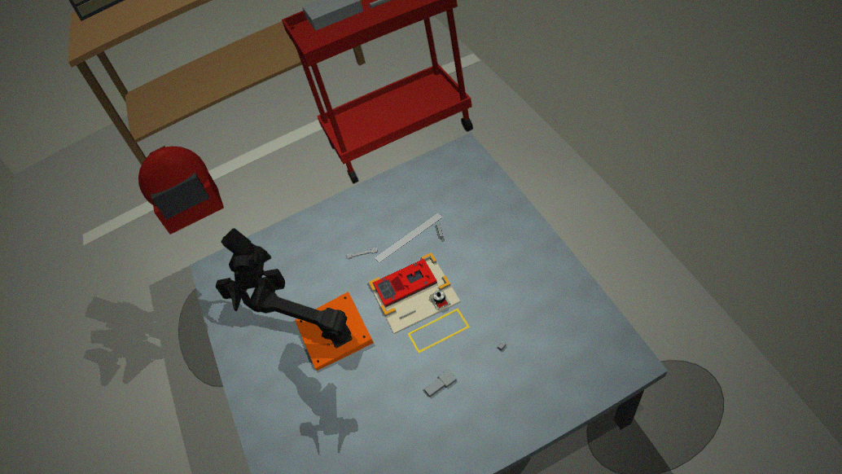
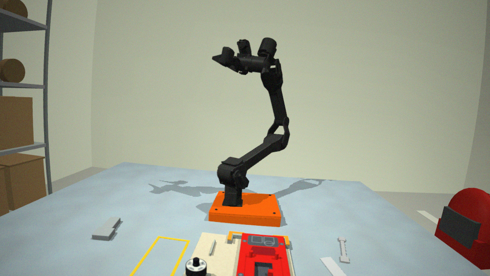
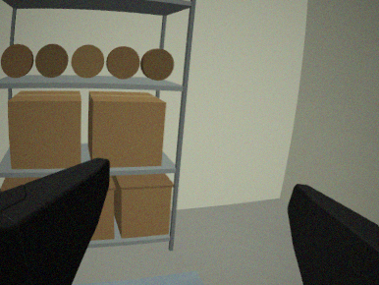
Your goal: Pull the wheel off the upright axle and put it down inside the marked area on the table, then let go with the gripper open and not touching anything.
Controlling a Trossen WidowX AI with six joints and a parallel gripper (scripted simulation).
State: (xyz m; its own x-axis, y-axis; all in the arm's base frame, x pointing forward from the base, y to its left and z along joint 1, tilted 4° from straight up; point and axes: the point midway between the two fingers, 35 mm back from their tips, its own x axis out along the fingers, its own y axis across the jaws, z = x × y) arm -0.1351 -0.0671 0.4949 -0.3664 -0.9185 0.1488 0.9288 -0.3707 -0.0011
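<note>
My gripper tip is 530 mm short of the wheel, 70 mm to the right of it and 480 mm above it. From my gripper tip the other things lie so: small bar: 380 mm ahead, 410 mm to the left, 510 mm below.
</note>
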